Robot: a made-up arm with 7 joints.
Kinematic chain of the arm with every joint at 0, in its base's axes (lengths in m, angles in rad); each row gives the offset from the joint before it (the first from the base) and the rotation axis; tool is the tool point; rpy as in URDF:
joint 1: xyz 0 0 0.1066 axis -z
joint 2: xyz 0 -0.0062 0.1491 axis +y
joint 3: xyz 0 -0.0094 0.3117 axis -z
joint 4: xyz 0 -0.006 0.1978 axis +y
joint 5: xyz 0 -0.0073 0.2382 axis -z
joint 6: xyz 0 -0.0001 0.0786 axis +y
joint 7: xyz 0 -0.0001 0.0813 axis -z
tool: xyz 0 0 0 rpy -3.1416 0 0
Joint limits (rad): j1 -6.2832..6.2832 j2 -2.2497..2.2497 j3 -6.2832..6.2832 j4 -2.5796..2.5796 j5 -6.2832..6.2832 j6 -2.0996..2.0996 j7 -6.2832..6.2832
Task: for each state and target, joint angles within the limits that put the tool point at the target. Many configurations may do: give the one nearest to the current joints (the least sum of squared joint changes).
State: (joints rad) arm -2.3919 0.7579 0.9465 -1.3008 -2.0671 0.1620 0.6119
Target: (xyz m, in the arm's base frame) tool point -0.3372 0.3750 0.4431
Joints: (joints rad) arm -1.5385 1.3370 1.2820 -1.8266 -2.0856 0.3334 0.6119
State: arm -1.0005 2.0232 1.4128 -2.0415 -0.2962 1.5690 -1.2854
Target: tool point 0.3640 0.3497 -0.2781
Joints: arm -0.2925 2.2497 2.0092 -1.2407 -0.3776 1.5234 -1.2854
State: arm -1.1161 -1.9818 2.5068 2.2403 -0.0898 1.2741 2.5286
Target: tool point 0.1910 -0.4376 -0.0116
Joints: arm -1.3190 -1.7301 2.2013 1.6365 -0.1722 1.1388 2.5286
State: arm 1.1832 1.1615 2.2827 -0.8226 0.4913 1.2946 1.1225
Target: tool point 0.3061 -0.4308 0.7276
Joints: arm 1.4723 0.6009 2.1503 -1.3371 0.5911 1.5579 1.1225
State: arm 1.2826 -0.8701 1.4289 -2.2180 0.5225 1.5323 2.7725
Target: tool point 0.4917 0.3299 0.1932
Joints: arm 2.0259 -1.4151 1.3000 -1.8160 0.5106 1.3870 2.7725
